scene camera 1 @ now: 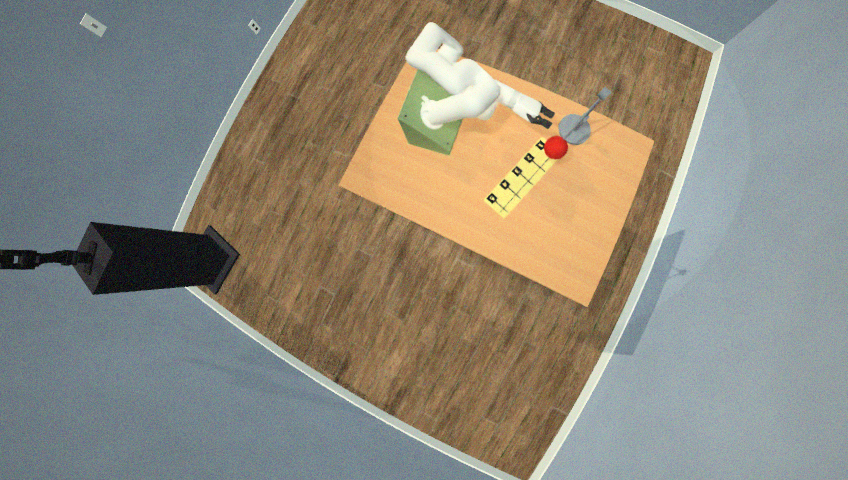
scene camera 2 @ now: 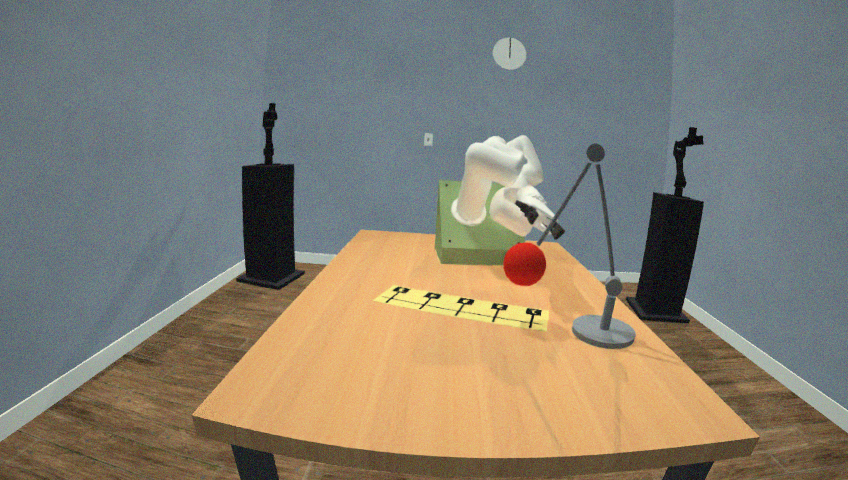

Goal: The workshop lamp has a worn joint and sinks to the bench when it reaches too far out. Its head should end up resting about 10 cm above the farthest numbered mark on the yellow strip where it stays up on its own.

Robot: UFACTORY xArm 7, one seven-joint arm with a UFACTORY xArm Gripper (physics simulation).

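Frame: origin at the arm's base, x right, y ahead, z up, level; metres.
Where they show: gripper, fingertip midpoint: [scene camera 1: 552, 121] [scene camera 2: 546, 227]; arm's base, link origin: [scene camera 1: 432, 115] [scene camera 2: 468, 211].
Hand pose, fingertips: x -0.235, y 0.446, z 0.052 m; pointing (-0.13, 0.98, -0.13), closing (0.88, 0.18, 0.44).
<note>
Each offset is from my fingertips to the top centre of the thing. "spot": to the spot under its first point. Level surfaces: height alone.
The lamp's round grey base @(spot: dx -0.152, dy +0.112, dz -0.194 m) [scene camera 1: 574, 129] [scene camera 2: 603, 331] stands on the table beside the near end of the yellow strip. Its two thin arms meet at a dark elbow joint @(spot: dx -0.070, dy +0.098, dz +0.207 m) [scene camera 1: 604, 93] [scene camera 2: 595, 152] high up. The red ball head @(spot: dx +0.073, dy +0.073, dz -0.034 m) [scene camera 1: 555, 147] [scene camera 2: 524, 264] hangs above the table at the lamp end of the yellow strip @(dx +0.186, dy +0.035, dz -0.216 m) [scene camera 1: 522, 180] [scene camera 2: 446, 306], which bears several numbered marks; the numbers are too blurred to read surely. My gripper [scene camera 1: 551, 119] [scene camera 2: 542, 221] is open and empty. It is beside the lamp, on the robot's side, behind the forearm in scene camera 2, apart from the head.
The white arm rises from a green base block [scene camera 1: 411, 127] [scene camera 2: 470, 255] at the far end of the wooden table @(dz -0.217 m) [scene camera 1: 452, 196] [scene camera 2: 357, 380]. Black pedestals [scene camera 1: 154, 261] [scene camera 2: 268, 220] with small black arms stand on the floor off the table.
</note>
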